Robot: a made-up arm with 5 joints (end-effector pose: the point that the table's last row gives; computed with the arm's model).
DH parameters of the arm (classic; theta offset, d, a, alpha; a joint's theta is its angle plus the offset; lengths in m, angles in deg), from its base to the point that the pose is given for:
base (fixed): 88.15 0 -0.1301 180
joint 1: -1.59 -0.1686 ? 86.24
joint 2: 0 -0.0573 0.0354 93.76
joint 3: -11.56 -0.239 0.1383 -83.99
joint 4: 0 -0.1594 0.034 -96.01
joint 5: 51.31 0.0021 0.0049 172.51
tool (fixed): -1.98 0.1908 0 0
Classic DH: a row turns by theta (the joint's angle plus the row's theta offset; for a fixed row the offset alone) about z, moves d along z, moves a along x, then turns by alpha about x.
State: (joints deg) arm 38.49 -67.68 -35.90 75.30 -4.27
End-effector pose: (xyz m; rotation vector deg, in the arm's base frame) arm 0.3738 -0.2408 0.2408 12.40 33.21 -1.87
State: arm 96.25 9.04 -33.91 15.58 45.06
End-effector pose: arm -0.1435 -0.4636 0.0686 -22.34 33.51 -146.30
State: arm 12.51 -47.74 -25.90 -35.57 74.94
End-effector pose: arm 0.2027 -0.2996 0.1146 76.74 31.08 -79.59
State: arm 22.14 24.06 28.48 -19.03 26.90
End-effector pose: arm 0.1553 -0.2045 0.0334 -10.80 6.45 0.14
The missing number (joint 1, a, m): -0.1723
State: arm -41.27 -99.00 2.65 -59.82 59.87
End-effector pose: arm 0.1903 -0.0293 0.2155 119.27 92.90 0.54
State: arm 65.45 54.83 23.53 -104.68 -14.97
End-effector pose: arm -0.2725 -0.4502 0.0258 22.61 -38.16 -24.27
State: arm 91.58 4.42 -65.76 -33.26 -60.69
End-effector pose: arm -0.2663 -0.2726 0.0991 -33.56 -17.55 -73.90
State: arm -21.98 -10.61 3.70 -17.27 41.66
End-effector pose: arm 0.2215 -0.0524 0.1415 19.55 5.44 7.69
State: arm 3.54 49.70 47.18 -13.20 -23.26
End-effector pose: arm 0.0874 -0.2056 -0.0457 -27.87 31.12 82.87
